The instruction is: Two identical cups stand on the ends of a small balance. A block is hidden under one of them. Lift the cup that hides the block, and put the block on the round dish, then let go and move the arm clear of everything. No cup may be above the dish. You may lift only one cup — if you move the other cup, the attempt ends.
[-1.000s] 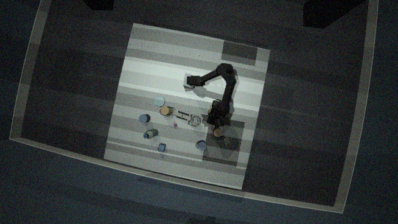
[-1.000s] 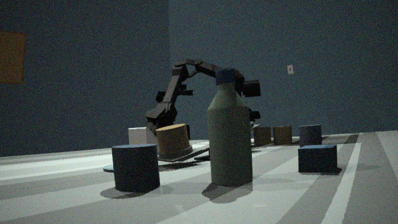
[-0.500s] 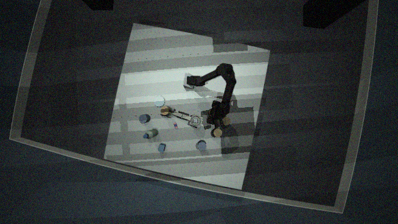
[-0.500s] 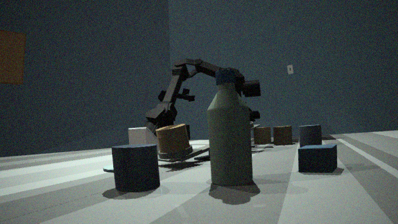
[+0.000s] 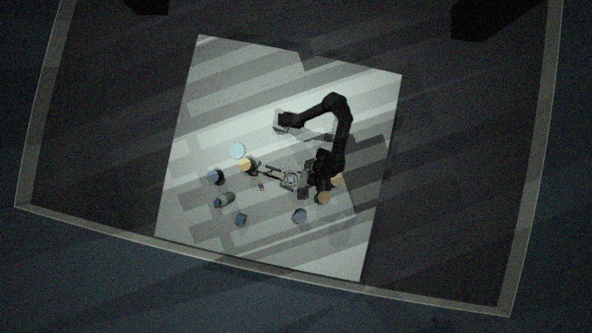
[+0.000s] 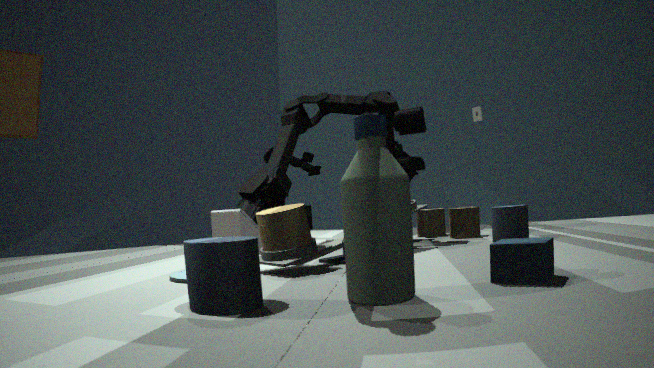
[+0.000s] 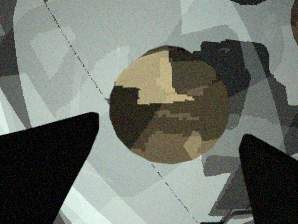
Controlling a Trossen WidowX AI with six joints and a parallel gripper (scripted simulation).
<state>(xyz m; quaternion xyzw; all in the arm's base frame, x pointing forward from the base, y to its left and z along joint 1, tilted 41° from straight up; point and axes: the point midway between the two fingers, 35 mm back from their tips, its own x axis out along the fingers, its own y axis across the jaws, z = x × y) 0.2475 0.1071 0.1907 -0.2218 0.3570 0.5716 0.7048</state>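
Now: the pale round dish 470 mm to the right of my gripper tip, 80 mm below it and 70 mm behind it. Also, from my gripper tip: blue cube (410 mm to the right, 340 mm ahead, 60 mm below); then balance beam (250 mm to the right, 50 mm ahead, 40 mm below); then balance (250 mm to the right, 60 mm below, 50 mm ahead).
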